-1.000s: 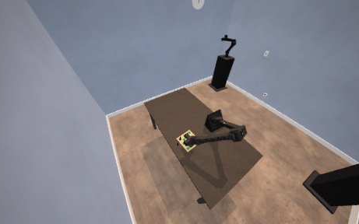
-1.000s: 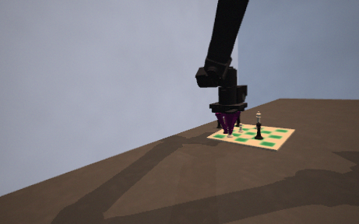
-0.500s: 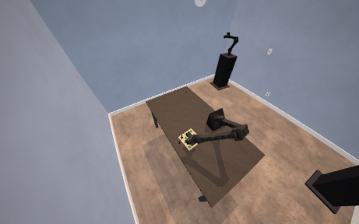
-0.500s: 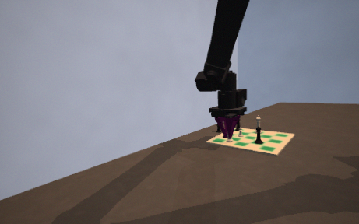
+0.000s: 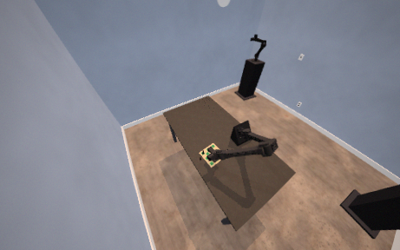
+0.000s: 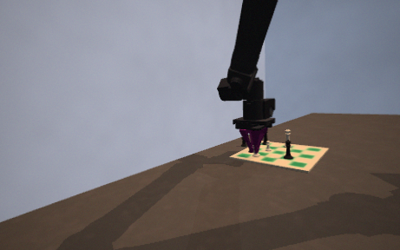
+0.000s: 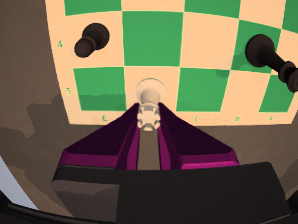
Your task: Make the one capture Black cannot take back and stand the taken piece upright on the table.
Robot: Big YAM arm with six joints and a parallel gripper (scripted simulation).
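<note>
My hand is 9 cm to the left of the white pawn, 1 cm short of it and 1 cm above it. From my hand the other things lie so: tall white piece: 16 cm to the right, 1 cm behind, 1 cm above; then chessboard: 9 cm to the right, 3 cm below, 2 cm behind; then tall black piece: 15 cm to the right, 7 cm ahead, 1 cm above.
</note>
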